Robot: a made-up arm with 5 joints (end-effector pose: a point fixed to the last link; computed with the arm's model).
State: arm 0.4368 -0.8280 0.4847 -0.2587 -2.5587
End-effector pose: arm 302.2 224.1 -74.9 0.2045 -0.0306 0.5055 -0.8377
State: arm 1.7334 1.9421 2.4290 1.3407 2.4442
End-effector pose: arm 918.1 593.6 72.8 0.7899 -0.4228 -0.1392 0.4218
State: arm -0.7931 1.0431 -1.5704 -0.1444 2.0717
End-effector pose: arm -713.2 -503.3 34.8 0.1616 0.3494 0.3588 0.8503
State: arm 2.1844 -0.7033 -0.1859 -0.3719 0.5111
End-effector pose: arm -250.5 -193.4 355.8 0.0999 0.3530 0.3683 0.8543
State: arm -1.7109 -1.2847 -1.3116 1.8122 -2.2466
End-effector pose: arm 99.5 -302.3 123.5 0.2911 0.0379 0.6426 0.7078
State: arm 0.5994 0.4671 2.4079 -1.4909 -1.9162
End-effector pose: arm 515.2 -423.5 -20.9 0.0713 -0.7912 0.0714 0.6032
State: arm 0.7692 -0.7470 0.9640 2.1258 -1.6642
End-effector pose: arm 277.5 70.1 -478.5 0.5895 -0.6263 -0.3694 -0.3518
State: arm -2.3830 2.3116 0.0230 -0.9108 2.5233
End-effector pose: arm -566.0 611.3 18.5 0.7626 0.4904 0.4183 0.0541
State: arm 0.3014 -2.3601 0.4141 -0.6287 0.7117
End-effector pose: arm 546.1 -688.9 621.3 0.1300 0.9872 -0.0455 -0.0803
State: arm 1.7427 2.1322 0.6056 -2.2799 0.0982
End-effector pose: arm 176.5 103.0 101.2 0.4355 0.2238 -0.1118 0.8647
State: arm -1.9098 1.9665 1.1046 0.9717 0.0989
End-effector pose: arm -1456.9 -67.8 199.5 0.3094 0.6657 -0.5803 0.3526
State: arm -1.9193 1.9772 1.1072 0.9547 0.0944
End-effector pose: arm -1455.7 -64.6 205.7 0.3082 0.6696 -0.5775 0.3509
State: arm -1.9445 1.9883 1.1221 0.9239 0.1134
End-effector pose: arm -1456.2 -45.1 206.2 0.3045 0.6651 -0.5814 0.3562
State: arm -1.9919 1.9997 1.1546 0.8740 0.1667
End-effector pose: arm -1457.4 -2.8 198.7 0.2967 0.6487 -0.5947 0.3709
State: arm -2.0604 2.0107 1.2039 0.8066 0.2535
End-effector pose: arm -1455.1 60.2 184.2 0.2842 0.6207 -0.6158 0.3934
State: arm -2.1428 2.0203 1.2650 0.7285 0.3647
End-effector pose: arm -1444.8 135.6 165.6 0.2674 0.5847 -0.6407 0.4197
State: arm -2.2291 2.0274 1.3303 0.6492 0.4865
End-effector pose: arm -1424.8 212.9 146.5 0.2478 0.5454 -0.6654 0.4454
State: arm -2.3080 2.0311 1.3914 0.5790 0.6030
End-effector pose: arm -1398.3 282.0 129.5 0.2282 0.5079 -0.6868 0.4672
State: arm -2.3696 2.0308 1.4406 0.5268 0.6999
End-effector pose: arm -1372.1 335.6 115.7 0.2118 0.4762 -0.7031 0.4837
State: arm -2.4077 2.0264 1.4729 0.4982 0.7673
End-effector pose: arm -1353.2 370.2 104.9 0.2012 0.4529 -0.7135 0.4953
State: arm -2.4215 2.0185 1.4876 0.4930 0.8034
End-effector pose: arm -1345.0 386.0 96.3 0.1968 0.4383 -0.7186 0.5028
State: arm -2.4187 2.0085 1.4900 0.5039 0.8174
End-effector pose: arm -1345.1 389.3 88.8 0.1969 0.4297 -0.7201 0.5079
